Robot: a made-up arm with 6 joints.
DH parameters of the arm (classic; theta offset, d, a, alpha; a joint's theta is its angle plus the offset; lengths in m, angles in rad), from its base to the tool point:
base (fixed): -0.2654 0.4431 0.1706 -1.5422
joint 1: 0 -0.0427 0.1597 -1.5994
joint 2: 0.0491 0 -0.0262 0
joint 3: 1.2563 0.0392 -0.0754 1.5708
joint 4: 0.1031 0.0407 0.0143 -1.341
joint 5: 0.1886 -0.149 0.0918 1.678
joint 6: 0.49 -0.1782 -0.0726 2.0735
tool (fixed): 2.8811 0.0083 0 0
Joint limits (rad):
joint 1: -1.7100..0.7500
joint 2: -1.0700..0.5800
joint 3: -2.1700..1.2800
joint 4: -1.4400..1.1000
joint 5: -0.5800..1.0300
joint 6: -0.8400..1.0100
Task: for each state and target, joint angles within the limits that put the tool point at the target. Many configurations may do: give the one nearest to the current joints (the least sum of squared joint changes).
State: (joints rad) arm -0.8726 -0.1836 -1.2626 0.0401 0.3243 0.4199
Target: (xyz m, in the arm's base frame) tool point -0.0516 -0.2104 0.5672
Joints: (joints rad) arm -1.5640 -0.3896 -1.4778 0.4828 0.9009 0.4869
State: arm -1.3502 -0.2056 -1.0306 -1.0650 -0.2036 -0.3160
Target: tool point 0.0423 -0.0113 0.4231
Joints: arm -1.1846 0.2910 -0.5892 -1.1946 -0.5645 -0.1285
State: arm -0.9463 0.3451 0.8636 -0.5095 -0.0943 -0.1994
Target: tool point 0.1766 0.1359 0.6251
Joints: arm -1.3359 0.4781 0.9409 -0.5901 -0.0865 0.0131
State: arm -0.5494 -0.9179 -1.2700 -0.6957 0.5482 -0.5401
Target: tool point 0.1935 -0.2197 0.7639
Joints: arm -1.1606 -1.0700 -1.9035 -0.4074 0.0039 -0.3240
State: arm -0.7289 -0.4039 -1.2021 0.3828 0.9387 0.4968
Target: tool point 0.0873 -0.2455 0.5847
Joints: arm -0.4919 -0.2713 -1.1073 0.3540 0.6754 0.3851
